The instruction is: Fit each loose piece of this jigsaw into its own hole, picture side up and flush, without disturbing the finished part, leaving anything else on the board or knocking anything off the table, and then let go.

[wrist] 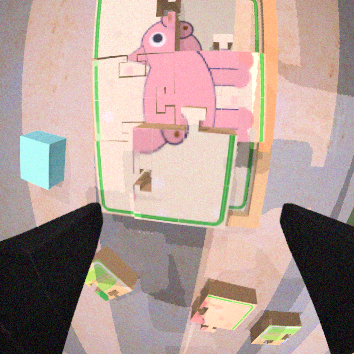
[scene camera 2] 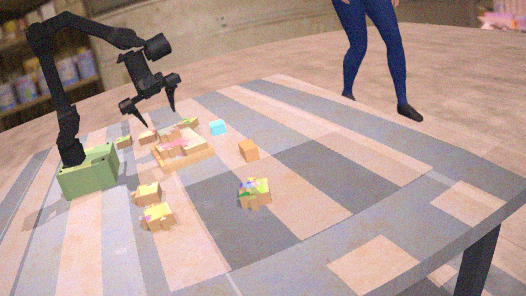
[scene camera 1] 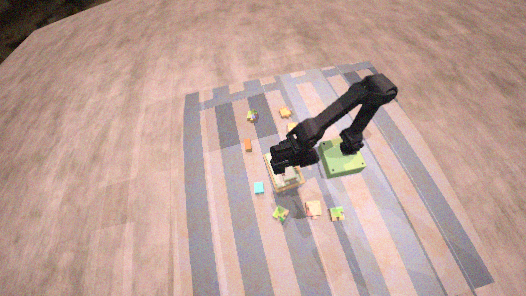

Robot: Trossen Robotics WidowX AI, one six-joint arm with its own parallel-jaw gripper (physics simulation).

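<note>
The puzzle board [scene camera 1: 290, 188] [scene camera 2: 186, 162] [wrist: 268, 100] has a wooden rim and a finished part [scene camera 2: 174, 145] [wrist: 192, 82] with a pink animal. A cream piece with a pink patch and green border [scene camera 1: 290, 176] [scene camera 2: 170, 133] [wrist: 185, 175] lies picture side up over the board's near right corner in the wrist view. Its brown side shows along the finished part, and a strip of recess shows to its right; it looks raised and shifted, not flush. My gripper [scene camera 2: 160, 118] [wrist: 194, 214] is open above the board, its fingertips clear of this piece. A grey recess [wrist: 215, 22] shows at the board's far right.
Three pieces [scene camera 1: 280, 213] [scene camera 1: 313, 209] [scene camera 1: 337, 214] lie on one side of the board, and three more [scene camera 2: 255, 192] [scene camera 2: 158, 217] [scene camera 2: 148, 194] on the other. A cyan block [scene camera 1: 258, 188] [scene camera 2: 217, 127] [wrist: 42, 160] and an orange block [scene camera 1: 248, 145] [scene camera 2: 248, 150] stand beside it. The arm stands on a green base [scene camera 1: 342, 162] [scene camera 2: 90, 177].
</note>
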